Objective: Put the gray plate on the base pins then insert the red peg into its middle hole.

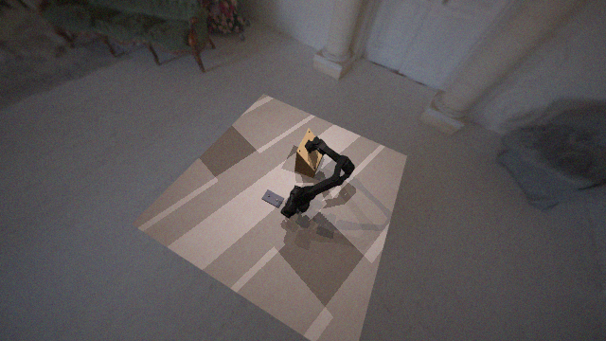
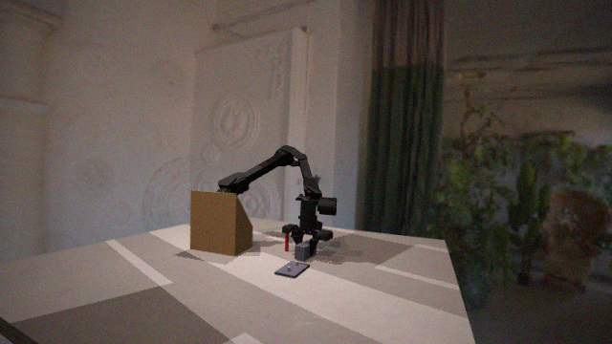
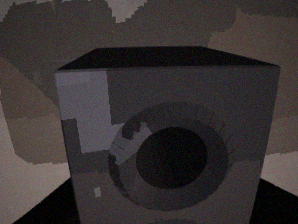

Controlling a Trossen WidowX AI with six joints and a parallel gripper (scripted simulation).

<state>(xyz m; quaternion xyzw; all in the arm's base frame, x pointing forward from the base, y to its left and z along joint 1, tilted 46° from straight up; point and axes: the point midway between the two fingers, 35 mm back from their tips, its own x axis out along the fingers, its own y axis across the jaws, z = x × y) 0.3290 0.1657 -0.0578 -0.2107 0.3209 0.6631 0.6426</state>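
Now: gripper tip 14 cm to the left of the base and 1 cm short of it. Also, from my gripper tip: red peg: 10 cm behind, 4 cm to the left, 3 cm above; then gray plate: 3 cm above.
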